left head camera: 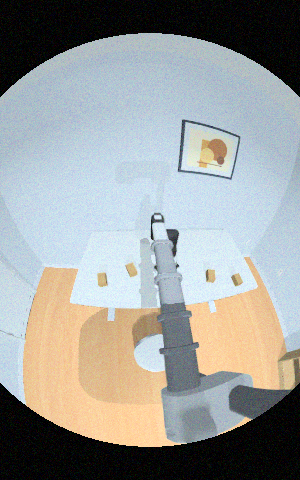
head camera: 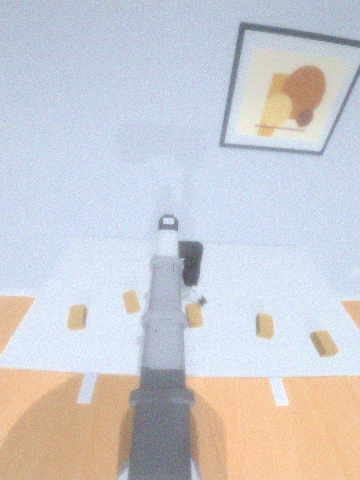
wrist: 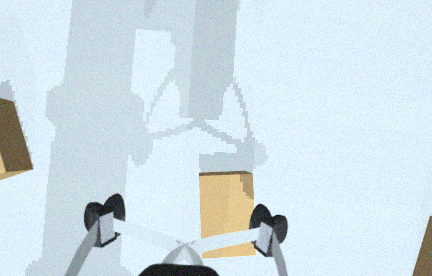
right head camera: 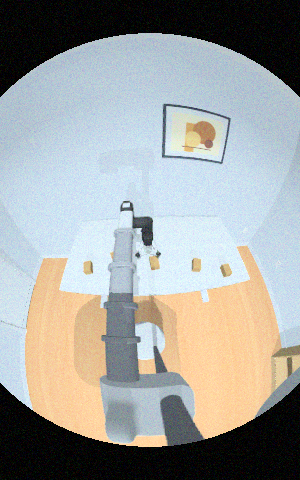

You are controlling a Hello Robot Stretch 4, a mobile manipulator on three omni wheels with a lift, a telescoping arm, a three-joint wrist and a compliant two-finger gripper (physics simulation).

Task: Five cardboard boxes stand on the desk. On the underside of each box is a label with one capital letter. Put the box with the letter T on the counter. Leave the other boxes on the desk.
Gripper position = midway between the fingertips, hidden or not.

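Observation:
Through the head camera I see a framed picture [head camera: 287,88] and a white desk [head camera: 238,281]. The left head camera view shows the framed picture [left head camera: 204,149] too, together with the white desk [left head camera: 106,251]. In the right head camera view I find the framed picture [right head camera: 188,132] and the white desk [right head camera: 178,238] as well. The wrist view shows me my gripper [wrist: 188,215], and also the white desk [wrist: 322,109].

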